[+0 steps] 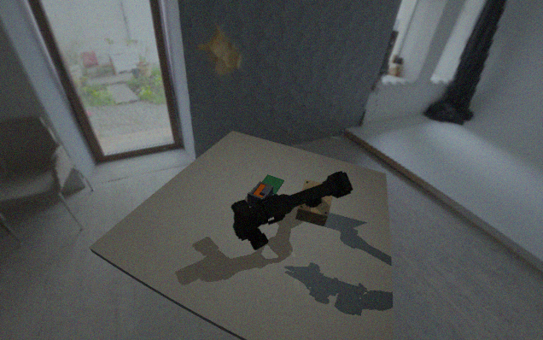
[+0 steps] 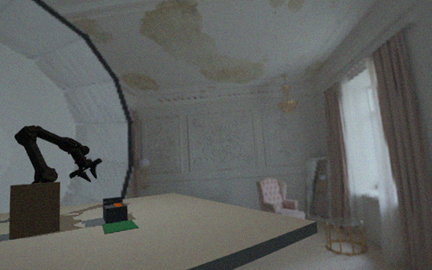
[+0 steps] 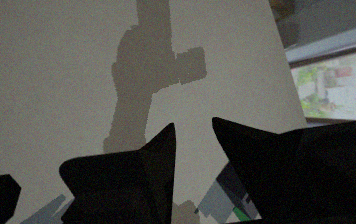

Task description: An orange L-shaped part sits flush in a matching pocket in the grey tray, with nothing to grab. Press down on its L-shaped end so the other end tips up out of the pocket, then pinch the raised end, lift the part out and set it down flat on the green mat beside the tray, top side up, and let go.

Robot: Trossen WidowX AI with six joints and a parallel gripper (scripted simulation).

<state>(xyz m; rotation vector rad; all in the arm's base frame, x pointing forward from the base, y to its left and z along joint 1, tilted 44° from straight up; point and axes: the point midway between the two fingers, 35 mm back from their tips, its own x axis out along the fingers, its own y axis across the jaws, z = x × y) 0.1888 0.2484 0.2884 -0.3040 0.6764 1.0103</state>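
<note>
Right now the orange L-shaped part is 8 cm ahead of my gripper tip, 34 cm to the right of it and 12 cm below it. The rest, counted from my gripper tip: green mat (8 cm ahead, 51 cm to the right, 18 cm below).
</note>
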